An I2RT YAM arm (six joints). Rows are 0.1 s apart.
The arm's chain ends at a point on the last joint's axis. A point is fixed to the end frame.
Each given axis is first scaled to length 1.
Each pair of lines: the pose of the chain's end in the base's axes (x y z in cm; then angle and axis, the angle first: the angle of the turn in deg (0 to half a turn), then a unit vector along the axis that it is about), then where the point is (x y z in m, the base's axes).
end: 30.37 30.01 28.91 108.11 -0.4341 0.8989 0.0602
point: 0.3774 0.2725 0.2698
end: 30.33 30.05 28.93 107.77 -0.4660 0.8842 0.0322
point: 0.3782 0.2733 0.2744
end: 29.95 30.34 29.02 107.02 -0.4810 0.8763 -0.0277
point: 0.3740 0.2726 0.2817
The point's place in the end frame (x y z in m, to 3 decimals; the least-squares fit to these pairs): 0.025 -0.056 0.053
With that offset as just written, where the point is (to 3 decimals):
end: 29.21 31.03 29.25 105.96 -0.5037 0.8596 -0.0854
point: 0.366 0.278 0.291
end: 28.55 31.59 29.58 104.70 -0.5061 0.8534 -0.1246
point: 0.359 0.281 0.300
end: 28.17 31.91 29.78 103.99 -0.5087 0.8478 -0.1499
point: 0.354 0.283 0.305
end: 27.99 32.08 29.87 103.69 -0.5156 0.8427 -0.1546
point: 0.353 0.286 0.307
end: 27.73 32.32 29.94 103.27 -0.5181 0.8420 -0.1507
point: 0.350 0.289 0.308
